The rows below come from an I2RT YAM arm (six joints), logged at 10 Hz.
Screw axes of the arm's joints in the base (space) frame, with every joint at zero. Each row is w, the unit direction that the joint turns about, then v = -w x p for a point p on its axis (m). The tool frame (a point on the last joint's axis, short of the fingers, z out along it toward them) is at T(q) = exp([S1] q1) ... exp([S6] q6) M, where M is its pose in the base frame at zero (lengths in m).
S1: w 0 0 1 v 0 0 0
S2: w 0 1 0 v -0.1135 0 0.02
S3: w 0 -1 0 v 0.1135 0 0.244
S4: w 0 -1 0 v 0.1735 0 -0.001
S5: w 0 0 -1 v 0 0.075 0
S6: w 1 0 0 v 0 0.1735 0
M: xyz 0.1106 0 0.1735 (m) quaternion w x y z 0.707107 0 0.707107 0
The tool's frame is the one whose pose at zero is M.
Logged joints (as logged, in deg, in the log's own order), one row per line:
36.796, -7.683, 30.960, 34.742, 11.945, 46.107
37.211, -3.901, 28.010, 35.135, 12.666, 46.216
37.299, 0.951, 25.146, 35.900, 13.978, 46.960
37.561, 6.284, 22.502, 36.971, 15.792, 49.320
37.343, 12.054, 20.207, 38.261, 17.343, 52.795
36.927, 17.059, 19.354, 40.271, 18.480, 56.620
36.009, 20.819, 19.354, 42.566, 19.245, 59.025
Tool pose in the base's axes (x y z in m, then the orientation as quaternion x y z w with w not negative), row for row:
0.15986, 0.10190, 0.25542, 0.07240, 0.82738, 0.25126, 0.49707
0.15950, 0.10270, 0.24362, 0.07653, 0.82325, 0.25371, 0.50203
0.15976, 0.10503, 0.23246, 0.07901, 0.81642, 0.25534, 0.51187
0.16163, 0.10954, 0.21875, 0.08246, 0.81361, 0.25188, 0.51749
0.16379, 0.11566, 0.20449, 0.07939, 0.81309, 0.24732, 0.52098
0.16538, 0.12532, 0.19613, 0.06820, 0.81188, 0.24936, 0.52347
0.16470, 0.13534, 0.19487, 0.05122, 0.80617, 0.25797, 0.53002
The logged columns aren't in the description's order. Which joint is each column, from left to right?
Columns, left to right: q6, q4, q3, q1, q5, q2.
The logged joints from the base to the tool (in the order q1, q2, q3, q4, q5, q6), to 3 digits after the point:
34.742, 46.107, 30.960, -7.683, 11.945, 36.796
35.135, 46.216, 28.010, -3.901, 12.666, 37.211
35.900, 46.960, 25.146, 0.951, 13.978, 37.299
36.971, 49.320, 22.502, 6.284, 15.792, 37.561
38.261, 52.795, 20.207, 12.054, 17.343, 37.343
40.271, 56.620, 19.354, 17.059, 18.480, 36.927
42.566, 59.025, 19.354, 20.819, 19.245, 36.009

